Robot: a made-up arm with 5 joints.
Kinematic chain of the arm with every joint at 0, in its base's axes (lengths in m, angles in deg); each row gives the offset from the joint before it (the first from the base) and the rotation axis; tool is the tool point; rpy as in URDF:
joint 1: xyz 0 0 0.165 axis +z
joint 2: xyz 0 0 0 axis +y
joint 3: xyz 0.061 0 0.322 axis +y
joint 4: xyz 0.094 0 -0.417 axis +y
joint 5: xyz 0.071 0 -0.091 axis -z
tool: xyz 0 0 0 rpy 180 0 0
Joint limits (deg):
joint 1: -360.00..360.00
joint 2: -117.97..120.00
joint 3: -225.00..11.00
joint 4: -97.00..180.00
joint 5: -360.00..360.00
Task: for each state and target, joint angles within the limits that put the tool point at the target. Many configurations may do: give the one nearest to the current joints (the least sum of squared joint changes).
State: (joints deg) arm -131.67 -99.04 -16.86 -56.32 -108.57
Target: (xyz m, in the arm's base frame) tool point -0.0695 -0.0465 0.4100
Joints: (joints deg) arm -146.21 -94.11 4.37 -56.40 -108.57
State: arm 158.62 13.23 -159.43 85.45 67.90
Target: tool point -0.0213 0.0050 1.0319
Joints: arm 166.79 -8.20 -161.60 40.82 67.90
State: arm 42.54 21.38 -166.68 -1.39 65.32
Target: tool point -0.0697 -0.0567 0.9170
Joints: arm 39.13 16.03 -201.78 -18.45 65.32
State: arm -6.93 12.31 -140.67 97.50 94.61
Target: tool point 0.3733 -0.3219 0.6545
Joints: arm -40.77 4.44 -119.90 115.42 94.61
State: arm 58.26 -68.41 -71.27 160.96 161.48
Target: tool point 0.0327 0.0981 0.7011
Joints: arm 71.57 -43.33 -91.94 145.74 161.48
